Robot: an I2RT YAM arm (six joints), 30 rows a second.
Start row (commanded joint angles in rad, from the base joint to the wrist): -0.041 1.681 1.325 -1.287 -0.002 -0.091
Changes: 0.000 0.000 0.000 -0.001 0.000 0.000; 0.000 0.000 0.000 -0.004 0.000 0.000; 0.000 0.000 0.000 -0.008 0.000 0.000; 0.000 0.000 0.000 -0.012 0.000 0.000; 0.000 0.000 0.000 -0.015 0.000 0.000; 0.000 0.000 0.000 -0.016 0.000 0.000; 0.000 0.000 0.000 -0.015 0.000 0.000; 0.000 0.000 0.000 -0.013 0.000 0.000; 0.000 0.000 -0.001 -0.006 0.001 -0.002; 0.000 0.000 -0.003 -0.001 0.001 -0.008; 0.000 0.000 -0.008 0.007 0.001 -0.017; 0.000 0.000 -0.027 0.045 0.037 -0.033; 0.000 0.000 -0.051 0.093 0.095 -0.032; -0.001 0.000 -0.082 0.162 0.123 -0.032; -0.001 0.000 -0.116 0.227 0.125 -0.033; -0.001 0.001 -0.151 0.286 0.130 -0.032; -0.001 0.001 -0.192 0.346 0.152 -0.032; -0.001 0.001 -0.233 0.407 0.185 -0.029; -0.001 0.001 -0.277 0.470 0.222 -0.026; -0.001 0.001 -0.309 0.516 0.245 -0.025; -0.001 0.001 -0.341 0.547 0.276 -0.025
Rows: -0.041 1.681 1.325 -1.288 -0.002 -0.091; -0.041 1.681 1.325 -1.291 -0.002 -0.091; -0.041 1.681 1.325 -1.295 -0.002 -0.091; -0.041 1.681 1.325 -1.299 -0.002 -0.091; -0.041 1.681 1.325 -1.302 -0.002 -0.091; -0.041 1.681 1.325 -1.303 -0.002 -0.091; -0.041 1.681 1.325 -1.302 -0.002 -0.091; -0.041 1.681 1.325 -1.300 -0.002 -0.091; -0.041 1.681 1.324 -1.293 -0.001 -0.093; -0.041 1.681 1.322 -1.288 -0.001 -0.099; -0.041 1.681 1.317 -1.280 -0.001 -0.108; -0.041 1.681 1.298 -1.242 0.035 -0.124; -0.041 1.681 1.274 -1.194 0.093 -0.123; -0.042 1.681 1.243 -1.125 0.121 -0.123; -0.042 1.681 1.209 -1.060 0.123 -0.124; -0.042 1.682 1.174 -1.001 0.128 -0.123; -0.042 1.682 1.133 -0.941 0.150 -0.123; -0.042 1.682 1.092 -0.880 0.183 -0.120; -0.042 1.682 1.048 -0.817 0.220 -0.117; -0.042 1.682 1.016 -0.771 0.243 -0.116; -0.042 1.682 0.984 -0.740 0.274 -0.116
